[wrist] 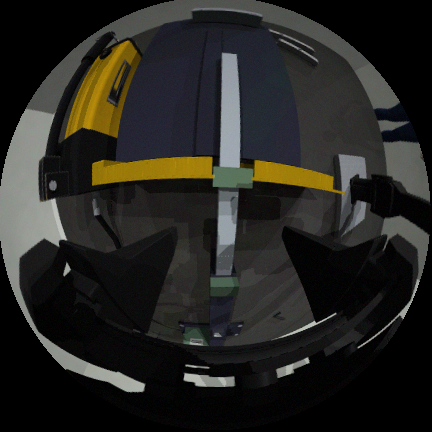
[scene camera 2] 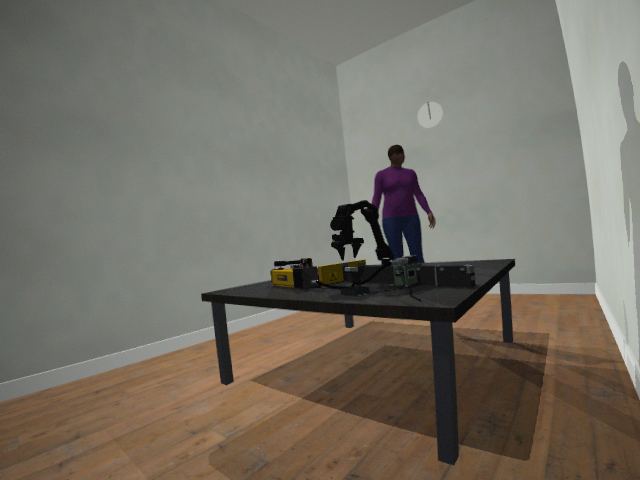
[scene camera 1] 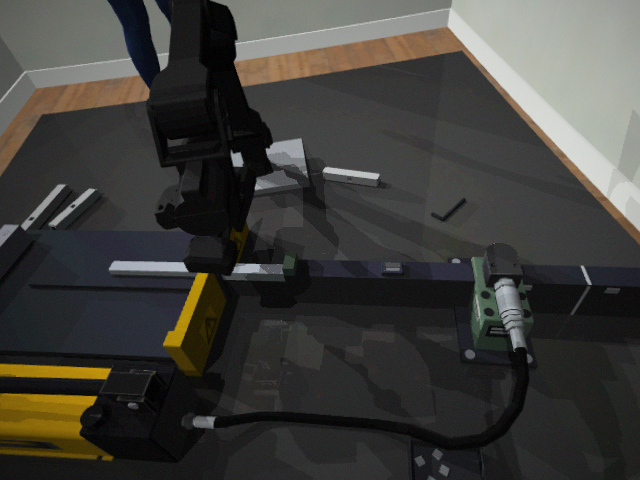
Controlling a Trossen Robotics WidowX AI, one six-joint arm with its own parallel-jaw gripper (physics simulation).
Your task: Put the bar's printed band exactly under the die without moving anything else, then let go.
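Places are measured from the arm's base along level axes (x ahead, y right, z down), in metres.
Pixels of known places: gripper, fingertip midpoint: (wrist: 231, 232) (scene camera 2: 348, 259) (scene camera 1: 233, 252); arm's base, origin of the base link: (wrist: 354, 188) (scene camera 1: 257, 168).
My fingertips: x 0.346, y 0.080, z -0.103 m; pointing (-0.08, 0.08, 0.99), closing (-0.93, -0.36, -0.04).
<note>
For each thing: its top centre in the pictures, then the offset to it from my fingertips. "*": a spot on its surface instead.
- long silver bar, surface spot: (wrist: 230, 110) * dx -0.047, dy +0.106, dz +0.042 m
- yellow guard, surface spot: (wrist: 150, 171) * dx +0.046, dy +0.070, dz +0.019 m
- green block, surface spot: (wrist: 232, 176) * dx -0.017, dy +0.037, dz +0.019 m
- green unit, surface spot: (scene camera 1: 483, 330) * dx +0.227, dy -0.306, dz +0.052 m
- dark rail, surface spot: (scene camera 1: 341, 269) * dx +0.066, dy -0.155, dz +0.037 m
- black cable, surface spot: (scene camera 1: 351, 422) * dx +0.268, dy -0.097, dz +0.101 m
- yellow machine, surface spot: (scene camera 1: 41, 418) * dx +0.160, dy +0.270, dz +0.028 m
- loose bar, middle of its top: (scene camera 1: 350, 173) dx -0.228, dy -0.272, dz +0.092 m
- hex key, middle of its top: (scene camera 1: 448, 205) dx -0.065, dy -0.420, dz +0.106 m
A long silver bar (scene camera 1: 139, 268) (wrist: 230, 110) lies on a dark bed and runs through the gap in a yellow guard (scene camera 1: 199, 320) (wrist: 150, 171). A green block (wrist: 232, 176) sits over the bar at that gap. Another green block (scene camera 1: 290, 264) (wrist: 224, 285) stands at the bar's near end. A faint dotted line crosses the bar near that end in the wrist view; I cannot tell whether it is the printed band, nor which green part is the die. My gripper (scene camera 2: 348, 257) (wrist: 231, 232) is open and empty, above the bar. In scene camera 1 it hides the gap.
A green unit (scene camera 1: 483, 330) (scene camera 2: 405, 273) stands by the dark rail (scene camera 1: 341, 269), joined by a black cable (scene camera 1: 351, 422) to the yellow machine (scene camera 1: 41, 418). Behind lie a grey plate (scene camera 1: 292, 149), a loose bar (scene camera 1: 351, 177) and a hex key (scene camera 1: 454, 208). Two bars lie back left.
</note>
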